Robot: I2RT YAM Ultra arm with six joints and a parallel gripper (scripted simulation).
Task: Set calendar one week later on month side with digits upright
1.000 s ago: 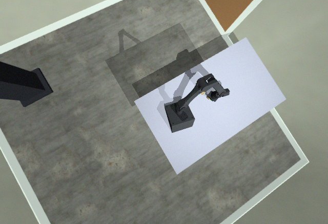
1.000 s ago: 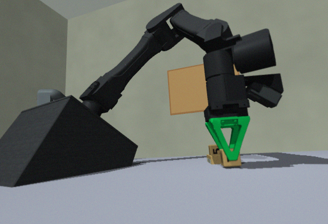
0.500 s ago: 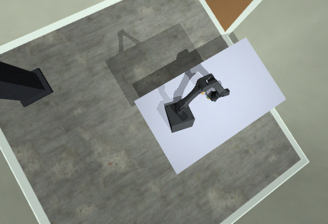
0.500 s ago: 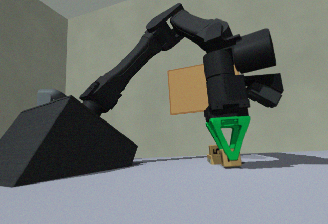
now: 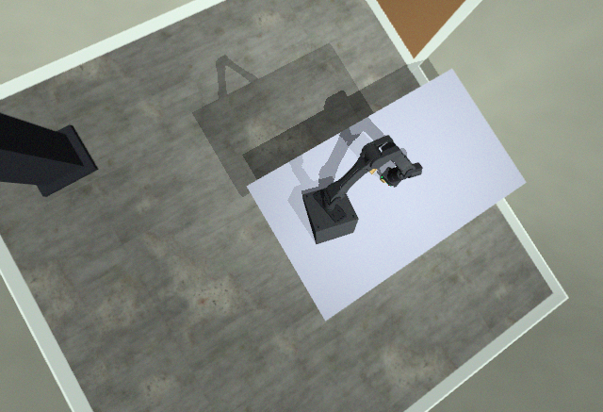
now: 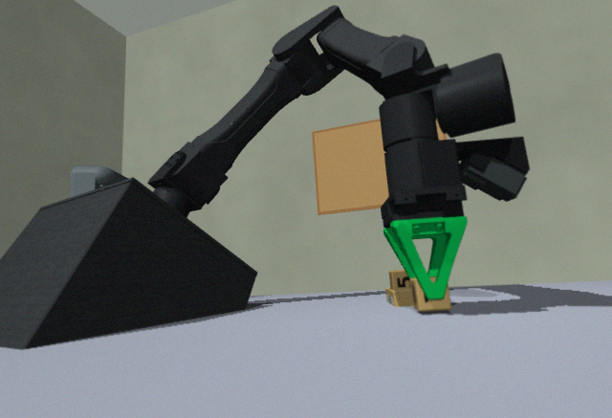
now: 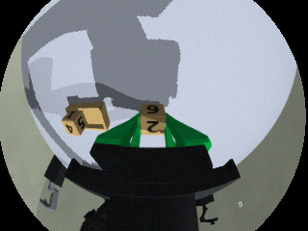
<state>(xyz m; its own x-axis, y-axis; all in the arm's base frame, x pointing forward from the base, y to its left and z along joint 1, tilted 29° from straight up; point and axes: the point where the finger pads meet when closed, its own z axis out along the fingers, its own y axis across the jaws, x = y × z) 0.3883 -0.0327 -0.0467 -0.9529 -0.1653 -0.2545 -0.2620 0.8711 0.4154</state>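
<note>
My hand is right at the wooden cube. Round my hand: wooden tray 10 cm to the left, 3 cm behind, 1 cm below.
</note>
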